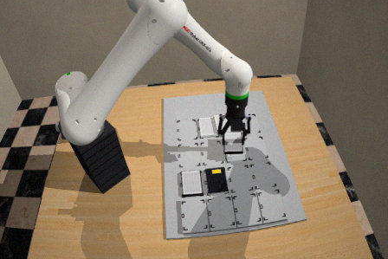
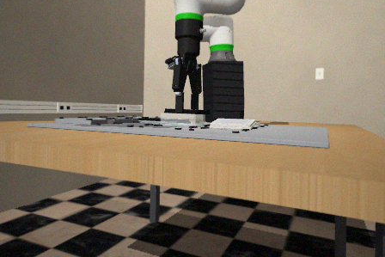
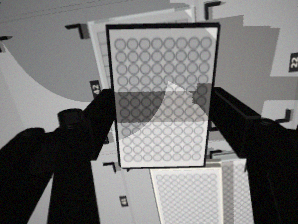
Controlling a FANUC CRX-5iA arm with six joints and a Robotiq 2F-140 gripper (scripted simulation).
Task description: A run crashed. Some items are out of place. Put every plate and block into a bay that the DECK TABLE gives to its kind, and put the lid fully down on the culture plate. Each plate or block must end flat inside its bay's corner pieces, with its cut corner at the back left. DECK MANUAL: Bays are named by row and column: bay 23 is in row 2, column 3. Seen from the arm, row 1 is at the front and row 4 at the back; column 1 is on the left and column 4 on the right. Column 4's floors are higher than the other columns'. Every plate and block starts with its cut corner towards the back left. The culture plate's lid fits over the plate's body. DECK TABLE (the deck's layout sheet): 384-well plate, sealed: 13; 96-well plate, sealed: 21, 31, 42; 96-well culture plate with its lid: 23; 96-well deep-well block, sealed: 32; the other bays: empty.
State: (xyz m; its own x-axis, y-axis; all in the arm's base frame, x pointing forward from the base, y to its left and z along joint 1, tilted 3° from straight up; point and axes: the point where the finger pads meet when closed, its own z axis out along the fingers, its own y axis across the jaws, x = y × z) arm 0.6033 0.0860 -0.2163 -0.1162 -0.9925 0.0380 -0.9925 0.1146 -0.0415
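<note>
Right now the white plate is 50 mm below my hand, 10 mm to the right of it and 10 mm ahead of it. Round my hand: white 384-well plate 150 mm to the left, 100 mm behind, 60 mm below.
</note>
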